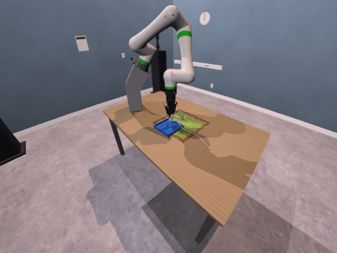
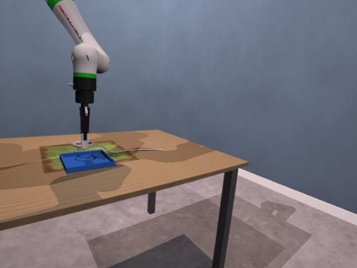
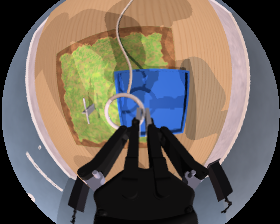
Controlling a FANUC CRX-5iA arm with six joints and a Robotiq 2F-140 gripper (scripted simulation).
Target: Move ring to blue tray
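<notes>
Now: hand 90 mm above the blue tray and 30 mm to the left of it. The rest, counted from my hand: short grey stake: 150 mm to the left, 70 mm below, 20 mm ahead; green mat: 110 mm below, 100 mm to the left, 40 mm ahead.
</notes>
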